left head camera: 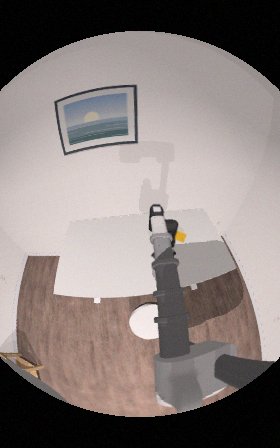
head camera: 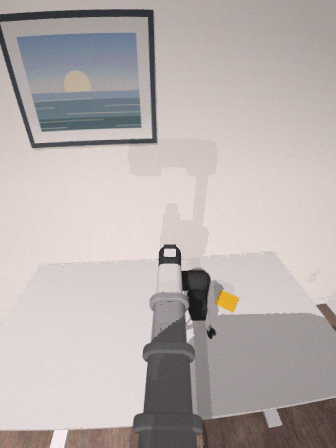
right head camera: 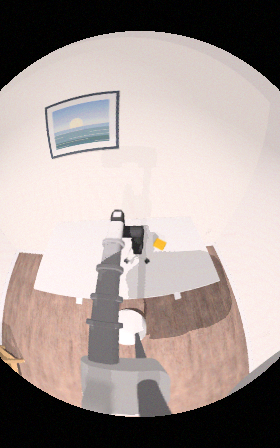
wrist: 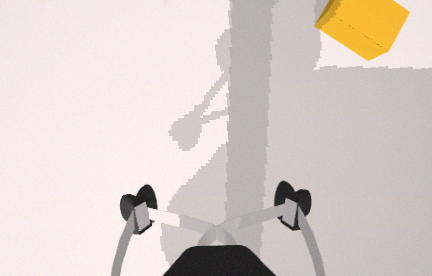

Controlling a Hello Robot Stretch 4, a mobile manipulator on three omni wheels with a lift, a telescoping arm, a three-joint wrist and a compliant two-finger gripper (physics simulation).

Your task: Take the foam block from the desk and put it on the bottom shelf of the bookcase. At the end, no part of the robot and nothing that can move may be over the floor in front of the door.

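The head camera gives me a white desk (head camera: 80, 329) and a framed picture (head camera: 80, 80). In the left head camera view I see the white desk (left head camera: 103, 257) and the framed picture (left head camera: 102, 116), and in the right head camera view there are the white desk (right head camera: 184, 263) and the framed picture (right head camera: 87, 122). The wrist view shows me my gripper (wrist: 215, 198), along with the white desk (wrist: 212, 111).
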